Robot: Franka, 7 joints.
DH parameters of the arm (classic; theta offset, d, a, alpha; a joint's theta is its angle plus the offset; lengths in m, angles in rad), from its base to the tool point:
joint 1: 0 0.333 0 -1.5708
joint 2: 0 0 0 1.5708
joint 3: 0 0.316 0.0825 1.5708
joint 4: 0 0 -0.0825 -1.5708
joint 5: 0 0.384 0 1.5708
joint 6: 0 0 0.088 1.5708
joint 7: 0 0.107 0 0
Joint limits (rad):
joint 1: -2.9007..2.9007
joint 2: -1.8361..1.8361
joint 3: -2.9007..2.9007
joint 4: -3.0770..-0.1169
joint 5: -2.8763..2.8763
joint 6: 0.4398..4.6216
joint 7: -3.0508..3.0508
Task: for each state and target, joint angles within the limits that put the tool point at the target. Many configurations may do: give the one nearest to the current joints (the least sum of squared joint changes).
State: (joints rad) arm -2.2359 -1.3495 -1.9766 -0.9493 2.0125 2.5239 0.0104
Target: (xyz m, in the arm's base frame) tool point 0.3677 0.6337 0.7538
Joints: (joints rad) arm -2.6034 -0.8598 -1.8275 -0.7250 2.0143 2.4980 0.0104
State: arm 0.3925 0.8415 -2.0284 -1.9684 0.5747 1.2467 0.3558
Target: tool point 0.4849 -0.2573 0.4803
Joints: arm 0.7382 0.9718 -1.7605 -1.7138 0.6766 1.2603 0.3558
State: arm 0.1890 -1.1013 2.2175 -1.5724 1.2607 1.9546 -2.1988
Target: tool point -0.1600 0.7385 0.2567
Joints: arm -0.6120 -1.2352 1.9665 -1.3503 1.2949 2.1669 -2.1988
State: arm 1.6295 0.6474 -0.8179 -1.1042 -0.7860 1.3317 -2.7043
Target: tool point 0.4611 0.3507 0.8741
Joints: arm 1.3712 0.4427 -0.9908 -0.7841 -0.8979 1.6944 -2.7043
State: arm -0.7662 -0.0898 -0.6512 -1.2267 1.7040 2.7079 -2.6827
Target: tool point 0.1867 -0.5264 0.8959
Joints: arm -0.6597 0.0515 -0.5468 -1.1809 1.6991 2.6622 -2.6827
